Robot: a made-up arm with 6 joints.
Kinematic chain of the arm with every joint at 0, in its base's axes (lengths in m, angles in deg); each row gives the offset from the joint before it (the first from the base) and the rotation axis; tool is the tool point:
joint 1: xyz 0 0 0.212 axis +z
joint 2: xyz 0 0 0 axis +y
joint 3: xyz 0 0 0.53 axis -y
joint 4: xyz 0 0 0 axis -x
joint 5: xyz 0.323 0 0 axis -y
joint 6: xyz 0 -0.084 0 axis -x
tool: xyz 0 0 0
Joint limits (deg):
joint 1: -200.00..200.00
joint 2: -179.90..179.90
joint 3: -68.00..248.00
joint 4: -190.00..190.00
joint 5: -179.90..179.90
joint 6: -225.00..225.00
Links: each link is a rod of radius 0.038 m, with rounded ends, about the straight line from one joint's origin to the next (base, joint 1, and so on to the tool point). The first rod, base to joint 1, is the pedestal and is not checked.
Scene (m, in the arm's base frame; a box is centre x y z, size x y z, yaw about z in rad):
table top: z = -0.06
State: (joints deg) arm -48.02 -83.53 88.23 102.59 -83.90 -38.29
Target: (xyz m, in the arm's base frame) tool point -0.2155 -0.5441 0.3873
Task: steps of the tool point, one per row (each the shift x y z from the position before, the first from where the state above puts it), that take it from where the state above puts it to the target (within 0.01 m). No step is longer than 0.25 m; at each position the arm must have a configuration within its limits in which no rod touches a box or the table.
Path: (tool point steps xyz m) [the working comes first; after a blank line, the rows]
Joints at the target: 67.96 -40.27 168.53 86.96 -83.90 -38.29
Straight joint move there: clear.

1: -0.1366 -0.1699 0.0222
2: -0.0813 -0.1984 0.0216
3: -0.0207 -0.2086 0.0209
4: 0.0389 -0.1997 0.0200
5: 0.0916 -0.1731 0.0188
6: 0.1321 -0.1324 0.0174
7: 0.1568 -0.0827 0.0156
8: 0.1640 -0.0294 0.0139

